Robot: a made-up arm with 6 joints.
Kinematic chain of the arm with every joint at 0, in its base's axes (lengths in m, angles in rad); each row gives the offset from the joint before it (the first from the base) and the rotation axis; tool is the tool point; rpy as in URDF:
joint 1: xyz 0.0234 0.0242 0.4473 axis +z
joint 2: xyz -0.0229 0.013 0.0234 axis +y
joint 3: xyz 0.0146 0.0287 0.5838 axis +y
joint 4: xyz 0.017 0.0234 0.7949 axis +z
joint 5: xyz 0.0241 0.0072 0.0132 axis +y
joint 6: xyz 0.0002 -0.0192 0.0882 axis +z
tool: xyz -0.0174 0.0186 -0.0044 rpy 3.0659 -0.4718 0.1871
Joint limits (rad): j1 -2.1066..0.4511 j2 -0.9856..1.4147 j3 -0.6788..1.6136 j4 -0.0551..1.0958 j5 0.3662..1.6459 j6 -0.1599..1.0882
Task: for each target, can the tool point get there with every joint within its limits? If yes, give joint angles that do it. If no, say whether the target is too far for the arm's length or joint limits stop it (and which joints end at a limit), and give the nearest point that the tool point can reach.
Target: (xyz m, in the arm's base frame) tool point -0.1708 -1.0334 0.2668
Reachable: yes | joints -1.8859 0.8618 1.3487 1.0027 1.3346 0.7824
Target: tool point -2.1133 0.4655 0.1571
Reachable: no: too far | nearest point -1.3443 0.3067 0.7505 | short by 0.984 m
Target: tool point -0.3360 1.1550 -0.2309
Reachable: no: joint limits stop it (at a limit: joint 2, joint 3, joint 4, joint 5, joint 6) | nearest point -0.3993 1.3542 0.7495 | short by 1.002 m
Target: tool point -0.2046 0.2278 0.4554
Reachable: no: joint limits stop it (at a limit: joint 1, joint 2, joint 3, joint 5, joint 6) | nearest point 0.0413 0.1536 1.3967 | short by 0.976 m
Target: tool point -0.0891 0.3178 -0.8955
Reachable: no: joint limits stop it (at a limit: joint 1, joint 2, joint 3, joint 6) | nearest point 0.4761 0.3516 -0.3232 | short by 0.805 m
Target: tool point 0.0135 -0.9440 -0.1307
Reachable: yes | joints -1.6673 1.2314 1.3285 0.6270 0.6217 0.9519
